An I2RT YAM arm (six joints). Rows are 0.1 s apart.
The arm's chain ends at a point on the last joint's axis. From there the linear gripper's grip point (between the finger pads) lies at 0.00 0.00 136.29 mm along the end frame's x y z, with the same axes.
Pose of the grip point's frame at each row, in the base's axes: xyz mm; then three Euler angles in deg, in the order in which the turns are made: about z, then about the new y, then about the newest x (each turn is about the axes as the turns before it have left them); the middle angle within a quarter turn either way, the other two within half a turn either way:
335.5 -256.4 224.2 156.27 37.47 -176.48
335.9 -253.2 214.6 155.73 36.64 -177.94
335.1 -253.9 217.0 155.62 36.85 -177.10
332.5 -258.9 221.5 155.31 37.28 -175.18
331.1 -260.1 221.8 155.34 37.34 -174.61
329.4 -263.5 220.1 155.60 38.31 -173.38
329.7 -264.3 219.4 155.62 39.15 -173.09
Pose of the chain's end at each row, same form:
263.1 -215.4 332.2 156.27 37.47 -176.48
263.8 -215.3 323.9 155.73 36.64 -177.94
263.6 -213.9 325.9 155.62 36.85 -177.10
262.5 -214.1 329.6 155.31 37.28 -175.18
261.6 -214.1 329.7 155.34 37.34 -174.61
259.5 -214.5 326.3 155.60 38.31 -173.38
258.7 -214.1 324.3 155.62 39.15 -173.09

